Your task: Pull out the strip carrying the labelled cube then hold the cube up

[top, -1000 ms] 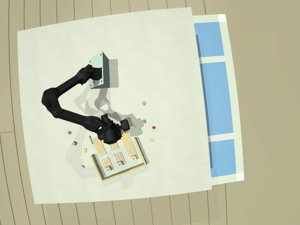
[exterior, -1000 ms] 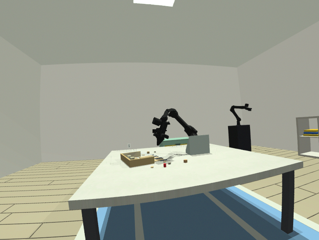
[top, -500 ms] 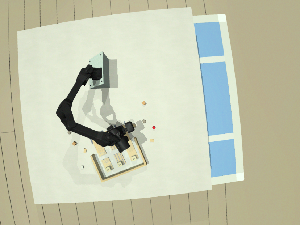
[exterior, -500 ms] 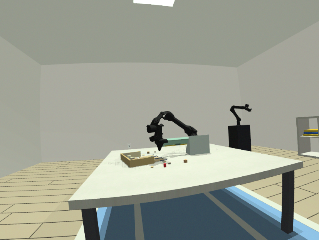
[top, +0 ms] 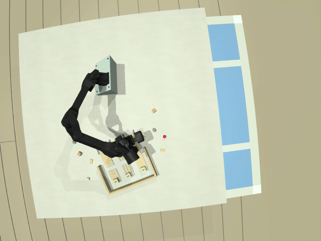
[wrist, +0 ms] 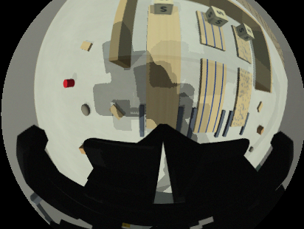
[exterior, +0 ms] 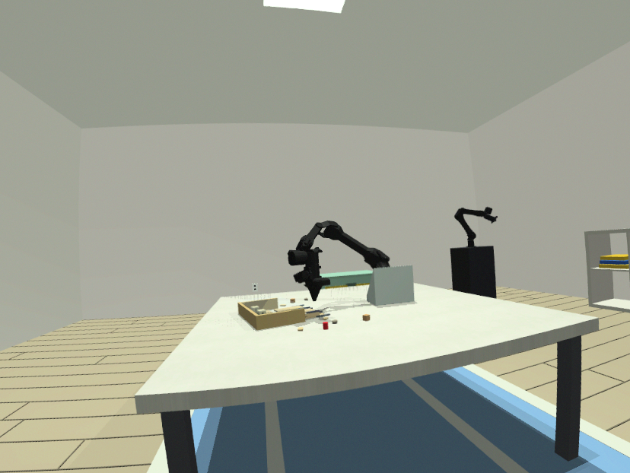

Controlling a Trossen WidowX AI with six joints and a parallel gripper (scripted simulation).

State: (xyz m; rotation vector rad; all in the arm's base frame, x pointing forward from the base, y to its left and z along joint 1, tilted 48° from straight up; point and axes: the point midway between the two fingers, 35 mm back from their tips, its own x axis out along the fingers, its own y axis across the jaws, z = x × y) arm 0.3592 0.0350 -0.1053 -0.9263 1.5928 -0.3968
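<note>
Now: gripper tip 9 cm short of the tan strip, 3 cm to the right of it and 6 cm above it. From my gripper tip the other things lie so: red cylinder: 1 cm behind, 21 cm to the left, 5 cm below.
</note>
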